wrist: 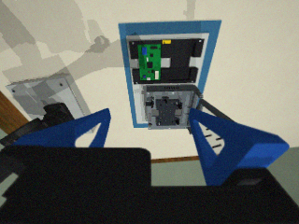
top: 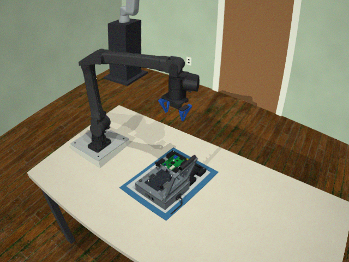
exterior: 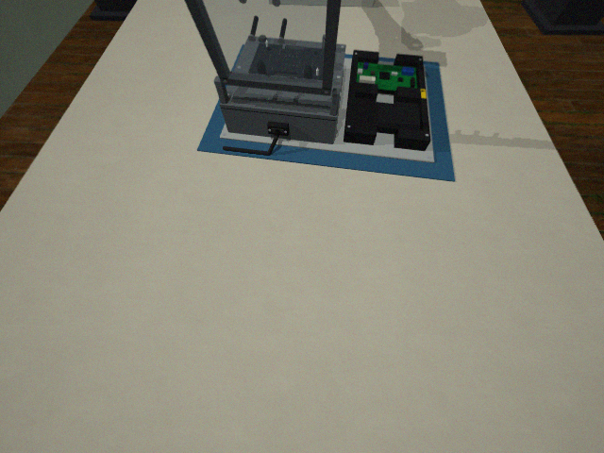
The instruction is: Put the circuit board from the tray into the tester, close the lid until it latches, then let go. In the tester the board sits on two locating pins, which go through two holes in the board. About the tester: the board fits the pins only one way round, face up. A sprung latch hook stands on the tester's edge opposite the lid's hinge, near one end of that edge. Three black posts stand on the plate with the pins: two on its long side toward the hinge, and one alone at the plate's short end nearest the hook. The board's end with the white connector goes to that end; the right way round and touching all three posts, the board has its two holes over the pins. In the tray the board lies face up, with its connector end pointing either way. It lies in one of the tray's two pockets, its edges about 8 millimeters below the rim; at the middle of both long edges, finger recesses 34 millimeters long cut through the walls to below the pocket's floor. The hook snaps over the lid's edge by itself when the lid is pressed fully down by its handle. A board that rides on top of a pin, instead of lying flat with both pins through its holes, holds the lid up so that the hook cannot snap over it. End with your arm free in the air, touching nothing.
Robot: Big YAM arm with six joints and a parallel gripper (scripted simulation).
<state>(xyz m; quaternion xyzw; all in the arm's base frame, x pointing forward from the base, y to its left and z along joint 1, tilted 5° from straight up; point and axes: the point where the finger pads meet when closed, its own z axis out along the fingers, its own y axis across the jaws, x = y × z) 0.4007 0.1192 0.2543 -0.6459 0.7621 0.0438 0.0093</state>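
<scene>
My hand is 29 cm above the green circuit board. The rest, counted from my hand: tester lid: 16 cm ahead, 19 cm to the right, 12 cm below.
</scene>
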